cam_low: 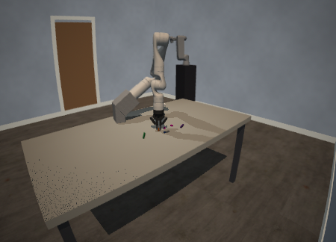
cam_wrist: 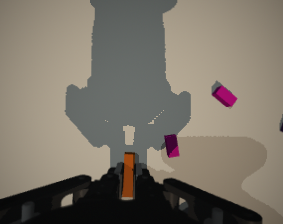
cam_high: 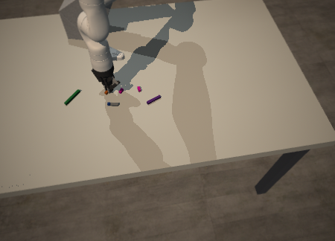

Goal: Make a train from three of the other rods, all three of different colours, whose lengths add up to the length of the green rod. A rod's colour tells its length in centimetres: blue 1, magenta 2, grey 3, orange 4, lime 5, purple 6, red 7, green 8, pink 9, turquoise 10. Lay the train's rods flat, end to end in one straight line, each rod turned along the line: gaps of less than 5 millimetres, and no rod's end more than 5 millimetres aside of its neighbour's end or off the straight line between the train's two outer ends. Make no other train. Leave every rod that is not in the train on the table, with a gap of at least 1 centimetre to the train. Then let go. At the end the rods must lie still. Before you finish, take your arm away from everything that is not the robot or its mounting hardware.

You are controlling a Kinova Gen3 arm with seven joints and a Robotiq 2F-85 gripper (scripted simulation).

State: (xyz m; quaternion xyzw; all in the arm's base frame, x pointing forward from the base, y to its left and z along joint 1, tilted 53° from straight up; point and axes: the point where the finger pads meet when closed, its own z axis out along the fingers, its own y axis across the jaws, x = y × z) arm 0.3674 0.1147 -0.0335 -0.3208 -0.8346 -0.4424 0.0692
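The orange rod lies 20 mm below my hand. Also, from my hand: grey rod (70 mm ahead, 30 mm to the left, 20 mm below); then green rod (30 mm ahead, 140 mm to the right, 20 mm below); then blue rod (70 mm ahead, 10 mm to the left, 20 mm below).
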